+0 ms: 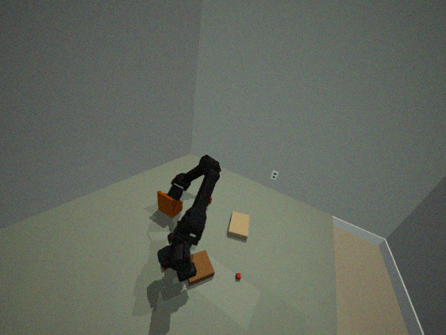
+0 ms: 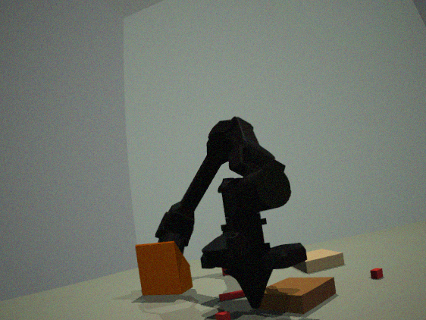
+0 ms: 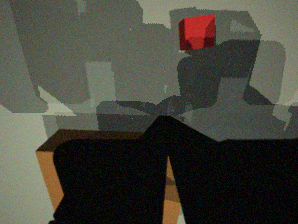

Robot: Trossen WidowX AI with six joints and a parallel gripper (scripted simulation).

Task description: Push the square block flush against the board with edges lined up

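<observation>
Now: the brown square block 6 cm ahead of my gripper tip, 3 cm to the left of it and 1 cm above it. Also, from my gripper tip: tan board: 34 cm to the left, 11 cm ahead, 1 cm above; red rod: 10 cm to the left, 5 cm behind.
</observation>
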